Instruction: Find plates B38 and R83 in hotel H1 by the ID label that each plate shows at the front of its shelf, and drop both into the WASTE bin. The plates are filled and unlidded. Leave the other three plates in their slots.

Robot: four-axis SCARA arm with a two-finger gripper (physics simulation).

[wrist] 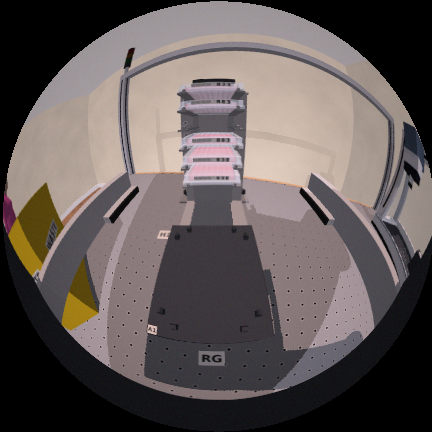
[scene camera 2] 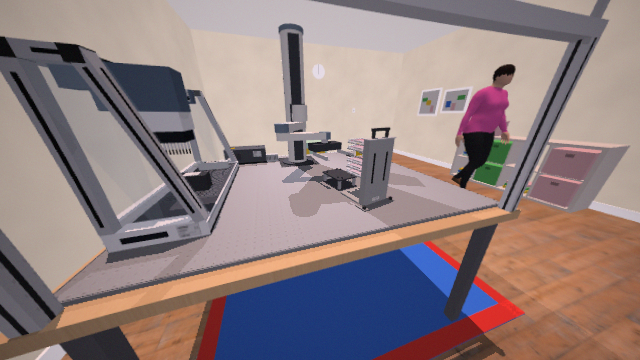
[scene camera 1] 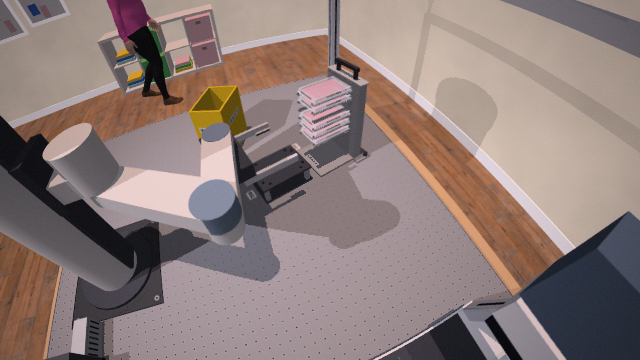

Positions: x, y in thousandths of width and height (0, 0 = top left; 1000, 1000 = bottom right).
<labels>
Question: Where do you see a plate B33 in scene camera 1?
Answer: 498, 257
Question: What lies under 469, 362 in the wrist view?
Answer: A plate B38.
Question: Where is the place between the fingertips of my gripper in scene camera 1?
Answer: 440, 388
</labels>
